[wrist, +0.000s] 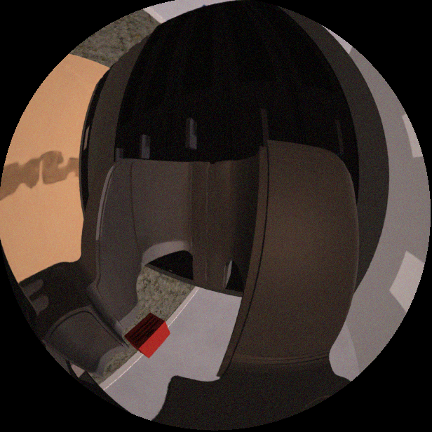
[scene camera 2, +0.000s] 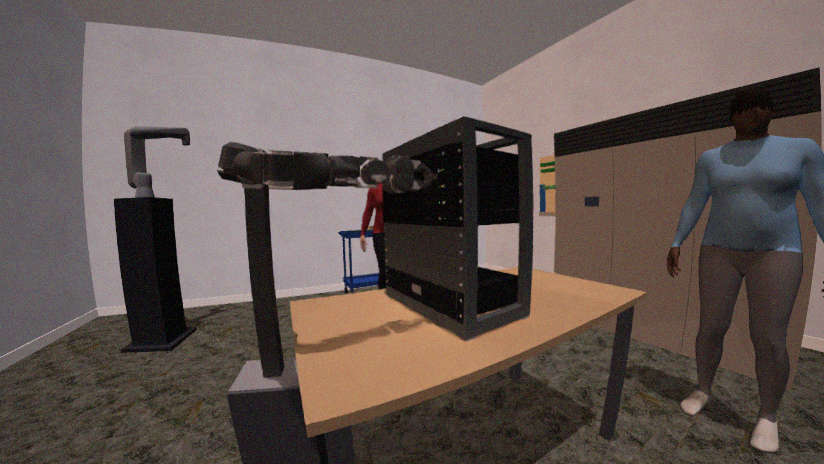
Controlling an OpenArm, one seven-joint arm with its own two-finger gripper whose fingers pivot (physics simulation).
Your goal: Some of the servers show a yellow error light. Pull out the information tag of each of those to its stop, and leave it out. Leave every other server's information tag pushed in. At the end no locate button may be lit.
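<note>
The server rack (scene camera 2: 469, 259) (wrist: 371, 165) stands on the table, with black servers (wrist: 225, 75) side-on in the wrist view. Small green and yellowish lights (scene camera 2: 442, 201) show near its right post in the scene view; which server each belongs to is too small to tell. Upright grey tabs (wrist: 191, 133) (wrist: 145, 146) stick out from the dark fronts in the wrist view. My gripper (scene camera 2: 431, 174) (wrist: 218, 227) is shut, with its fingers together close against the upper server fronts. The fingers hide the lights and locate buttons in the wrist view, so their state cannot be told there.
The wooden table (scene camera 2: 357, 368) (wrist: 45, 115) carries the rack. A red box-like object (wrist: 150, 336) shows beyond the fingers. A blue cart (scene camera 2: 360, 281) and a person in red (scene camera 2: 374, 210) are behind the rack. A person in light blue (scene camera 2: 749, 195) stands at the right.
</note>
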